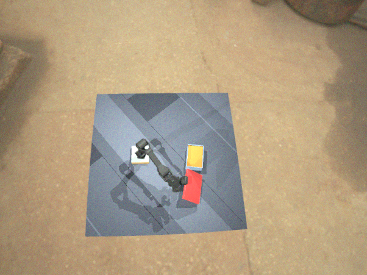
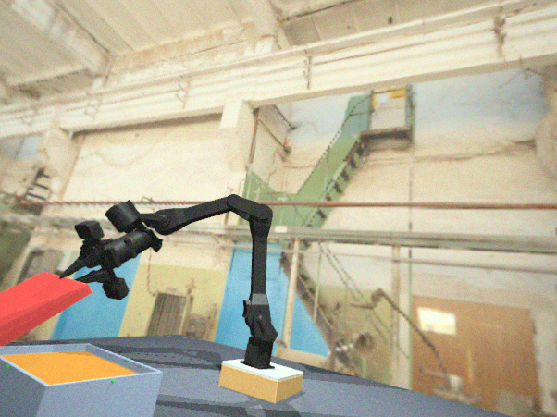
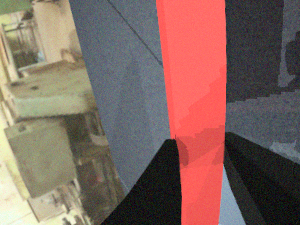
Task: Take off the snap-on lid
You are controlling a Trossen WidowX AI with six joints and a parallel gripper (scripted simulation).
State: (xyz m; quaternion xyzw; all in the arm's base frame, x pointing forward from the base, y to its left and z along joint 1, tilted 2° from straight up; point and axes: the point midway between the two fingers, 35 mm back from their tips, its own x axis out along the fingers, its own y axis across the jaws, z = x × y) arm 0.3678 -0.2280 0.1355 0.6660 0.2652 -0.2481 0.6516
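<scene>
My gripper tip is now 6 cm short of the red lid and 5 cm above it.
</scene>
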